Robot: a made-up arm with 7 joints.
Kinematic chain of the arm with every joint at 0, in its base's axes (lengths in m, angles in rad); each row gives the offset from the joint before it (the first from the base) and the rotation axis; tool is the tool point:
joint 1: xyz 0 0.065 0 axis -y
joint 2: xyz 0 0.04 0 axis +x
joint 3: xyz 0 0 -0.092 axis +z
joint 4: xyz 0 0 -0.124 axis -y
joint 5: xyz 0 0 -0.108 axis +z
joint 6: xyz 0 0 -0.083 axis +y
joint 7: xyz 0 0 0 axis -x
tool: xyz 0 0 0
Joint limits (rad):
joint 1: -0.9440..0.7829
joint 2: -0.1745..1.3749
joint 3: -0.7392..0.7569
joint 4: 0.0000..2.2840
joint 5: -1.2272..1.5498
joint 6: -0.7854..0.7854
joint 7: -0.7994..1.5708
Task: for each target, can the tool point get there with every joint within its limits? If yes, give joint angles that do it. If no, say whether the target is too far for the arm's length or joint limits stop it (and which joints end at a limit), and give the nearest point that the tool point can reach.
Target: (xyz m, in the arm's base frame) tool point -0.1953 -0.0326 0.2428
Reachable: no: joint limits stop it (at a limit: joint 1, joint 2, joint 3, joint 4) | nearest point 0.0183 0.2136 0.1305 | short by 0.345 m
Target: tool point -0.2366 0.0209 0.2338
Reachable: no: joint limits stop it (at a limit: joint 1, joint 2, joint 3, joint 4) | nearest point 0.0183 0.2136 0.1305 | short by 0.336 m
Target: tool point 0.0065 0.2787 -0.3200
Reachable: yes | joints -0.4181 0.3312 0.4756 0.9279 0.9775 0.0215 0.7046
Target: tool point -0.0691 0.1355 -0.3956
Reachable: yes | joints -0.3078 0.0511 0.1848 0.2918 -0.6539 0.2590 0.1036
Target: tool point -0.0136 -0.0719 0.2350
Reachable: no: joint limits stop it (at a limit: joint 1, joint 2, joint 3, joint 4) | nearest point 0.1270 -0.0066 0.0237 | short by 0.262 m
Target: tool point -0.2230 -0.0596 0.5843
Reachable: no: too far | nearest point 0.0183 0.2136 0.1305 | short by 0.582 m
